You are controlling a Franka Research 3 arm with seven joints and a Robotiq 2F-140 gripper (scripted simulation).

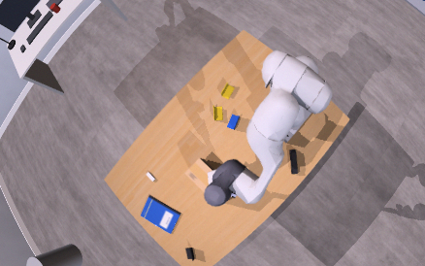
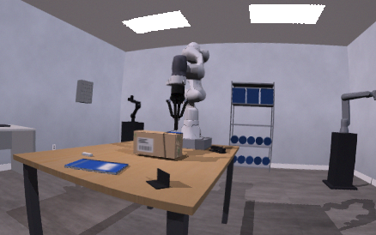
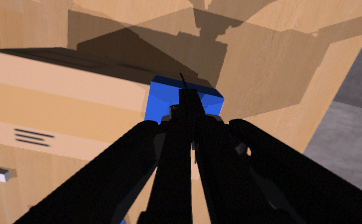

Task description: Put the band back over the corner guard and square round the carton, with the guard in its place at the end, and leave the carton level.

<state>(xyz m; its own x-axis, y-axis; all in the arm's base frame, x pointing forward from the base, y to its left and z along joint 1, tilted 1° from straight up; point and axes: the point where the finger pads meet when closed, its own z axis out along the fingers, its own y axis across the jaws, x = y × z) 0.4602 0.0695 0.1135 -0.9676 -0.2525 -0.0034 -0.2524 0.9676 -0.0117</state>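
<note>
Now: the blue corner guard 60 mm below my hand. Also, from my hand: white block: 320 mm ahead, 370 mm to the right, 180 mm below; then black bracket: 480 mm ahead, 160 mm to the left, 170 mm below; then brown carton: 50 mm ahead, 80 mm to the right, 110 mm below.
</note>
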